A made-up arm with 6 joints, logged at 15 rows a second.
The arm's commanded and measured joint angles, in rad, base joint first. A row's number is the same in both.
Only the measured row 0 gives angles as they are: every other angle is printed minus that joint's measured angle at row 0.
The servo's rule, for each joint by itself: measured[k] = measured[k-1] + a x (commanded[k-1-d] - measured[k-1]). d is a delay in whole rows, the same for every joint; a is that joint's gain. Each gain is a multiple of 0.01, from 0.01 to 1. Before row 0 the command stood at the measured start. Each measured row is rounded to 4 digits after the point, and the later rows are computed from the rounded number. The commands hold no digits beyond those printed.
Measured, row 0: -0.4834, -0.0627, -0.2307, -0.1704, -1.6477, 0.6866
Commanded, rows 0 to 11: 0.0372, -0.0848, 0.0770, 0.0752, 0.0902, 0.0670; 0.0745, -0.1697, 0.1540, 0.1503, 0.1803, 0.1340; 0.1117, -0.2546, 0.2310, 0.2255, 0.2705, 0.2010; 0.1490, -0.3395, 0.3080, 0.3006, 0.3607, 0.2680; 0.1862, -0.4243, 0.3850, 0.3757, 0.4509, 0.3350; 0.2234, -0.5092, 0.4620, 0.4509, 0.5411, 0.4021; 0.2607, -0.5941, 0.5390, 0.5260, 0.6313, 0.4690; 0.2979, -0.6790, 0.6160, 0.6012, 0.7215, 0.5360; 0.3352, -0.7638, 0.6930, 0.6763, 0.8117, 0.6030; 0.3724, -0.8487, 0.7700, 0.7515, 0.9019, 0.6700; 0.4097, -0.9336, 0.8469, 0.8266, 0.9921, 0.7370; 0.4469, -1.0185, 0.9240, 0.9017, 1.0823, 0.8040
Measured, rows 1 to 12: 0.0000, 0.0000, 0.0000, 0.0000, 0.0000, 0.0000; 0.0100, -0.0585, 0.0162, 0.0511, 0.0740, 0.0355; 0.0274, -0.1352, 0.0451, 0.1186, 0.1612, 0.0877; 0.0502, -0.2176, 0.0841, 0.1913, 0.2508, 0.1477; 0.0769, -0.3017, 0.1311, 0.2656, 0.3409, 0.2115; 0.1064, -0.3863, 0.1844, 0.3405, 0.4311, 0.2770; 0.1380, -0.4711, 0.2427, 0.4156, 0.5213, 0.3433; 0.1711, -0.5560, 0.3049, 0.4907, 0.6115, 0.4099; 0.2053, -0.6409, 0.3702, 0.5658, 0.7017, 0.4767; 0.2404, -0.7257, 0.4380, 0.6409, 0.7919, 0.5436; 0.2760, -0.8106, 0.5077, 0.7161, 0.8821, 0.6106; 0.3121, -0.8955, 0.5789, 0.7912, 0.9723, 0.6776
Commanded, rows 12 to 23: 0.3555, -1.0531, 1.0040, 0.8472, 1.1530, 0.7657; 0.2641, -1.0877, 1.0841, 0.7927, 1.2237, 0.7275; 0.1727, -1.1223, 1.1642, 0.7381, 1.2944, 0.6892; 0.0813, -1.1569, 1.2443, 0.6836, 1.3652, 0.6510; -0.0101, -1.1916, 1.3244, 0.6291, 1.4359, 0.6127; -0.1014, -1.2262, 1.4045, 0.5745, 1.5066, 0.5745; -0.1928, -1.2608, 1.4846, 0.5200, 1.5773, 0.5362; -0.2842, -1.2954, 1.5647, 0.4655, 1.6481, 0.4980; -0.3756, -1.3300, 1.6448, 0.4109, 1.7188, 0.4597; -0.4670, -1.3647, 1.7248, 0.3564, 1.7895, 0.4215; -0.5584, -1.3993, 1.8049, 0.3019, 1.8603, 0.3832; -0.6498, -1.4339, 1.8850, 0.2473, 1.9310, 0.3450
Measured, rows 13 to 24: 0.3485, -0.9804, 0.6514, 0.8663, 1.0625, 0.7446; 0.3504, -1.0306, 0.7254, 0.8533, 1.1367, 0.7558; 0.3271, -1.0700, 0.8007, 0.8121, 1.2080, 0.7408; 0.2854, -1.1061, 0.8770, 0.7618, 1.2788, 0.7135; 0.2303, -1.1412, 0.9541, 0.7086, 1.3496, 0.6804; 0.1654, -1.1760, 1.0319, 0.6545, 1.4204, 0.6445; 0.0934, -1.2106, 1.1101, 0.6001, 1.4911, 0.6074; 0.0161, -1.2452, 1.1887, 0.5456, 1.5618, 0.5697; -0.0650, -1.2798, 1.2677, 0.4911, 1.6326, 0.5317; -0.1489, -1.3144, 1.3469, 0.4366, 1.7033, 0.4935; -0.2348, -1.3491, 1.4263, 0.3821, 1.7740, 0.4553; -0.3222, -1.3837, 1.5058, 0.3276, 1.8448, 0.4171
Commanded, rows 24 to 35: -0.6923, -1.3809, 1.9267, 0.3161, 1.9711, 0.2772; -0.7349, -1.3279, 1.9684, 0.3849, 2.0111, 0.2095; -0.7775, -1.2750, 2.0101, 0.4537, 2.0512, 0.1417; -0.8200, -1.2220, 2.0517, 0.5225, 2.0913, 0.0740; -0.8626, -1.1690, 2.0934, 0.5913, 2.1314, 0.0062; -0.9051, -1.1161, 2.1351, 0.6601, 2.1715, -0.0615; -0.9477, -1.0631, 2.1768, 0.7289, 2.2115, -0.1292; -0.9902, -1.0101, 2.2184, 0.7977, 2.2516, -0.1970; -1.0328, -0.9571, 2.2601, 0.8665, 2.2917, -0.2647; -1.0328, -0.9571, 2.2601, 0.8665, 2.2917, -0.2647; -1.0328, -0.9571, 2.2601, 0.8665, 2.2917, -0.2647; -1.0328, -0.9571, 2.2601, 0.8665, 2.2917, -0.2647
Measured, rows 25 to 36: -0.4107, -1.4183, 1.5854, 0.2730, 1.9155, 0.3789; -0.4867, -1.3925, 1.6571, 0.3023, 1.9611, 0.3250; -0.5537, -1.3479, 1.7225, 0.3585, 2.0021, 0.2638; -0.6141, -1.2976, 1.7829, 0.4232, 2.0424, 0.1991; -0.6697, -1.2454, 1.8393, 0.4907, 2.0825, 0.1328; -0.7218, -1.1927, 1.8927, 0.5591, 2.1226, 0.0657; -0.7713, -1.1398, 1.9436, 0.6278, 2.1627, -0.0017; -0.8189, -1.0869, 1.9926, 0.6965, 2.2027, -0.0693; -0.8652, -1.0339, 2.0400, 0.7653, 2.2428, -0.1370; -0.9105, -0.9809, 2.0862, 0.8341, 2.2829, -0.2047; -0.9435, -0.9645, 2.1227, 0.8561, 2.2901, -0.2365; -0.9676, -0.9594, 2.1516, 0.8632, 2.2914, -0.2514
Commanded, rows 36 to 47: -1.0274, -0.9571, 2.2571, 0.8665, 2.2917, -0.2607; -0.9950, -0.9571, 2.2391, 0.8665, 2.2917, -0.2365; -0.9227, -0.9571, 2.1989, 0.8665, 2.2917, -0.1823; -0.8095, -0.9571, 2.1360, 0.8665, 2.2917, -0.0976; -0.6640, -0.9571, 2.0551, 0.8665, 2.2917, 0.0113; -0.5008, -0.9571, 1.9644, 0.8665, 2.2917, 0.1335; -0.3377, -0.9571, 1.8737, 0.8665, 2.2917, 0.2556; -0.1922, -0.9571, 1.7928, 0.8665, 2.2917, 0.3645; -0.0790, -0.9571, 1.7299, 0.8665, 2.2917, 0.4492; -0.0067, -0.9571, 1.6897, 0.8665, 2.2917, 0.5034; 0.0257, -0.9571, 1.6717, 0.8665, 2.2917, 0.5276; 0.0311, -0.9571, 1.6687, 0.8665, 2.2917, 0.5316
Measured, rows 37 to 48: -0.9852, -0.9578, 2.1744, 0.8654, 2.2916, -0.2584; -0.9966, -0.9573, 2.1918, 0.8661, 2.2917, -0.2596; -0.9962, -0.9572, 2.2017, 0.8664, 2.2917, -0.2474; -0.9764, -0.9571, 2.2011, 0.8665, 2.2917, -0.2129; -0.9313, -0.9571, 2.1874, 0.8665, 2.2917, -0.1518; -0.8591, -0.9571, 2.1596, 0.8665, 2.2917, -0.0654; -0.7624, -0.9571, 2.1186, 0.8665, 2.2917, 0.0400; -0.6477, -0.9571, 2.0672, 0.8665, 2.2917, 0.1543; -0.5247, -0.9571, 2.0096, 0.8665, 2.2917, 0.2657; -0.4044, -0.9571, 1.9509, 0.8665, 2.2917, 0.3630; -0.2970, -0.9571, 1.8960, 0.8665, 2.2917, 0.4374; -0.2099, -0.9571, 1.8489, 0.8665, 2.2917, 0.4852
